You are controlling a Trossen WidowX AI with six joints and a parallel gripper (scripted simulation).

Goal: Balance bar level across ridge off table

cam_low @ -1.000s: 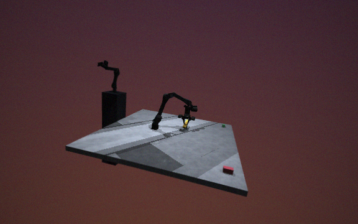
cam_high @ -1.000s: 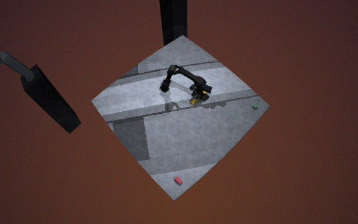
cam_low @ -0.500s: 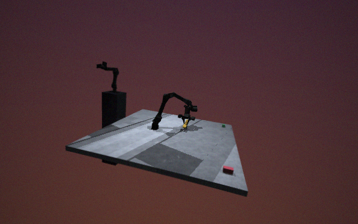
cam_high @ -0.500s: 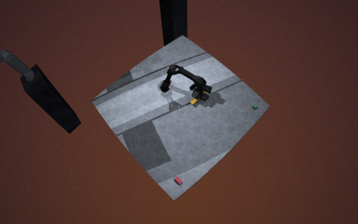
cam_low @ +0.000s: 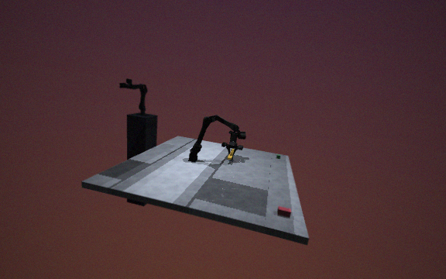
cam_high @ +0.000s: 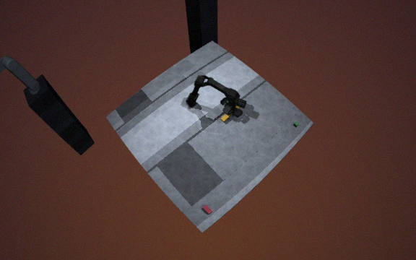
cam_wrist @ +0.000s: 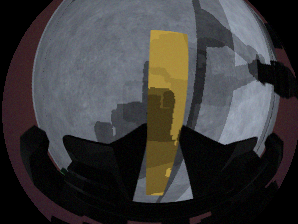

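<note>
The yellow bar lies 3 cm to the left of my gripper tip. Round my gripper tip: small red block: 43 cm ahead, 64 cm to the right, 4 cm below; then small green cube: 43 cm ahead, 36 cm to the left, 4 cm below.
</note>
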